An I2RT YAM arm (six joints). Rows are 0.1 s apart.
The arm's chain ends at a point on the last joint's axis. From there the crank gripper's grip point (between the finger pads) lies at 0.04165 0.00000 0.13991 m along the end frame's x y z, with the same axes.
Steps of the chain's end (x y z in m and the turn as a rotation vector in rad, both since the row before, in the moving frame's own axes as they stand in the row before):
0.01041, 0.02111, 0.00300, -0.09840, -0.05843, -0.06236
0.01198, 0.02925, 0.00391, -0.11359, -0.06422, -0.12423
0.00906, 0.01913, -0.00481, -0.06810, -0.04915, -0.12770
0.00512, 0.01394, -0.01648, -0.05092, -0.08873, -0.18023
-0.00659, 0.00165, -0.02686, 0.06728, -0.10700, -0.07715
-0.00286, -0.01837, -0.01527, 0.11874, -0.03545, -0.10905
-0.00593, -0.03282, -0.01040, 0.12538, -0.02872, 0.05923
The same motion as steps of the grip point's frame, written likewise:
0.00253, 0.03262, 0.00464, -0.09840, -0.05843, -0.06236
0.00362, 0.04062, 0.00568, -0.11359, -0.06422, -0.12423
0.00243, 0.02383, -0.00308, -0.06810, -0.04915, -0.12770
-0.00740, 0.01477, -0.01335, -0.05092, -0.08873, -0.18023
-0.02223, -0.01050, -0.02364, 0.06728, -0.10700, -0.07715
-0.00897, -0.03925, -0.01514, 0.11874, -0.03545, -0.10905
-0.00951, -0.04804, -0.01021, 0.12538, -0.02872, 0.05923

